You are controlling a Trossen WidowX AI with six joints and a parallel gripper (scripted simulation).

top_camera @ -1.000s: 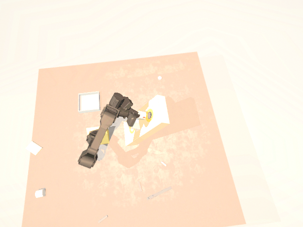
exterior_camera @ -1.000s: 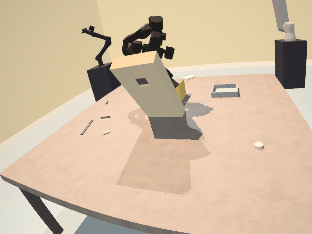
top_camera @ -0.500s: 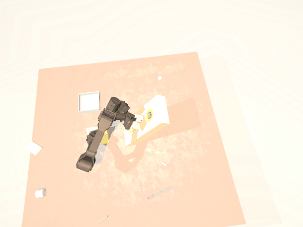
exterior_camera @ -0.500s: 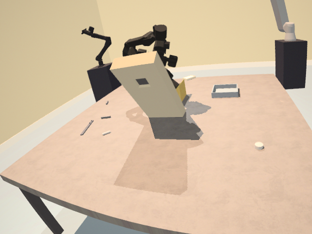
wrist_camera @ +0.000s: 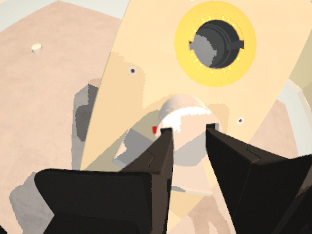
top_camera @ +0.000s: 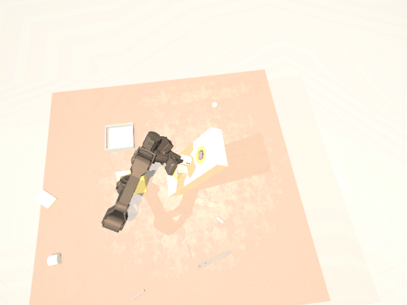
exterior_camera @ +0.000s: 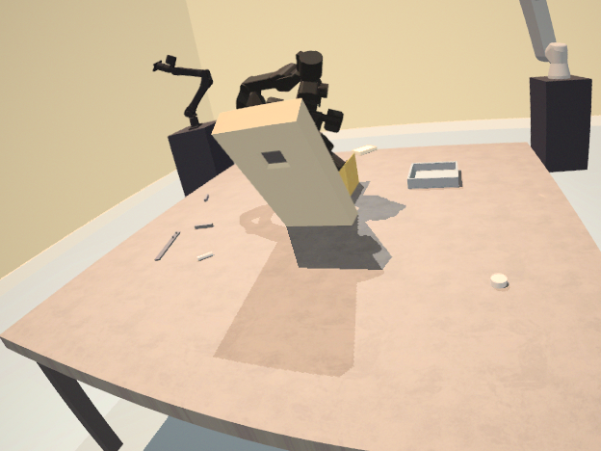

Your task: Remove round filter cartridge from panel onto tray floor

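Right now my gripper tip is 1 cm short of the white round filter cartridge and 2 cm above it. Also, from my gripper tip: sloped service panel (5 cm ahead, 1 cm to the right, 5 cm below); tray (30 cm behind, 32 cm to the left, 22 cm below); white flat piece (71 cm behind, 7 cm to the left, 22 cm below).
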